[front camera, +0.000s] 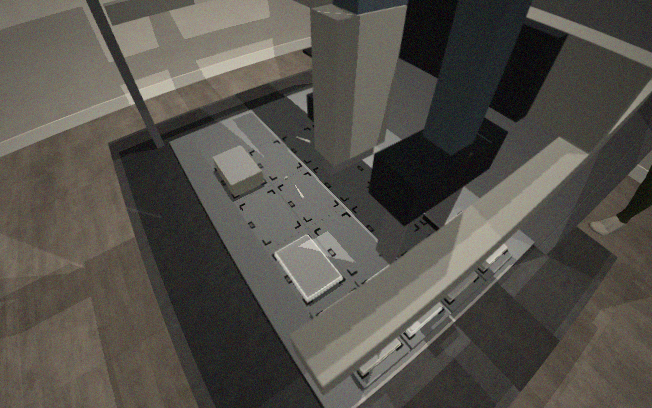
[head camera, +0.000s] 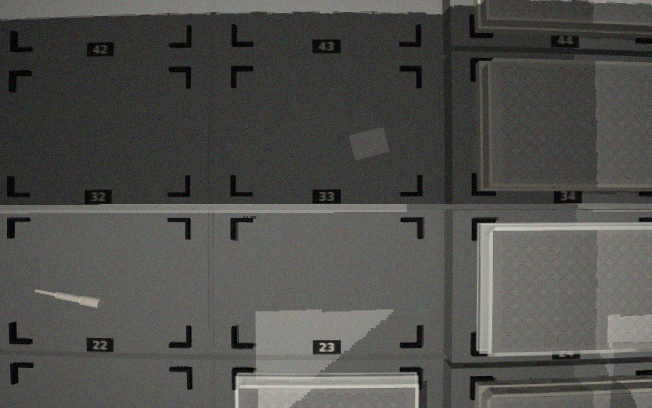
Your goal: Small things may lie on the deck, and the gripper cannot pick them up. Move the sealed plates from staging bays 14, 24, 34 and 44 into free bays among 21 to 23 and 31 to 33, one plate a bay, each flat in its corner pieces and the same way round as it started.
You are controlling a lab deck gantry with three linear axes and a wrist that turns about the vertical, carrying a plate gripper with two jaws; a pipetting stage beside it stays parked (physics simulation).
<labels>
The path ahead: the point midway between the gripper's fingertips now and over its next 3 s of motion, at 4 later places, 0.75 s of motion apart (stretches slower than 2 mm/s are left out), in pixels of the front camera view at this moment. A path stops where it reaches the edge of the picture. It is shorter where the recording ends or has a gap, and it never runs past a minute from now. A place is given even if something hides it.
My gripper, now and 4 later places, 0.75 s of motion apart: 409,239; 382,196; 378,203; 376,216; 373,226
</labels>
